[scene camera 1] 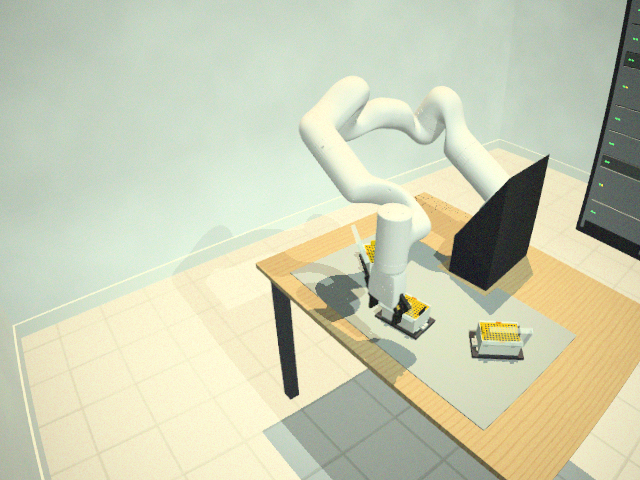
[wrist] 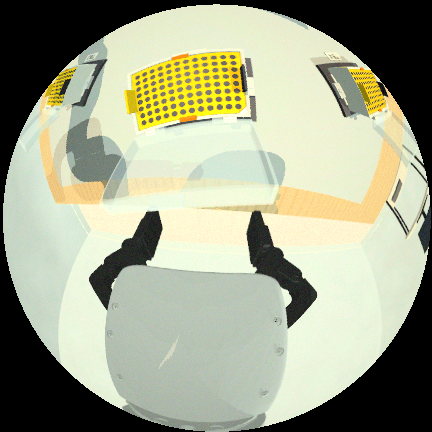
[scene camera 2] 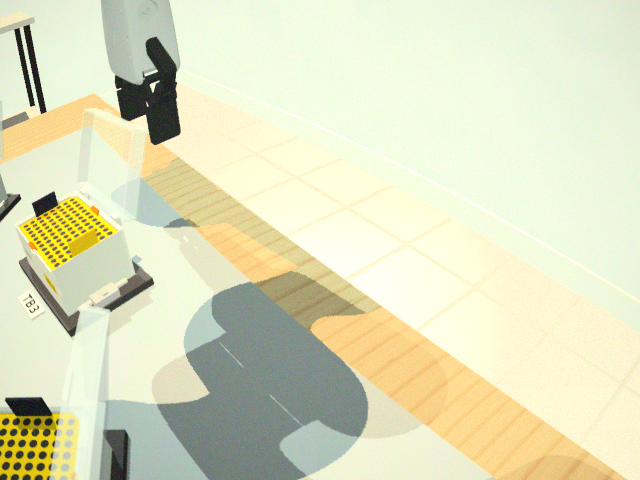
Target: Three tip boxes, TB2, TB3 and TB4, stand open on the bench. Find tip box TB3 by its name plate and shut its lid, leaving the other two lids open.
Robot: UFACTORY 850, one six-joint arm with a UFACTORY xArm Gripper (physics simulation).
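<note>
Tip box TB3 [scene camera 1: 419, 321] [scene camera 2: 87, 276] [wrist: 190, 90] is white with a yellow tip rack; its name plate [scene camera 2: 31, 304] reads TB3. Its clear lid [scene camera 2: 136, 165] [wrist: 200, 155] stands open on the side towards the near bench edge. My gripper [scene camera 1: 385, 310] [scene camera 2: 148, 122] [wrist: 203, 218] is open and empty, on the outer side of this lid, close to its upper edge in the wrist view; the exact gap cannot be told. A second box [scene camera 1: 369, 252] [scene camera 2: 36, 444] [wrist: 75, 86] and a third box [scene camera 1: 498, 343] [wrist: 367, 90] have open lids. Their plates are unreadable.
The boxes stand on a grey mat [scene camera 1: 439, 377] on the wooden bench [scene camera 1: 584, 310]. A black wedge-shaped block [scene camera 1: 485, 248] stands behind them. The second box's raised lid [scene camera 2: 85, 356] stands on the side facing TB3 in scene camera 2. A server rack [scene camera 1: 610, 237] stands beyond the bench.
</note>
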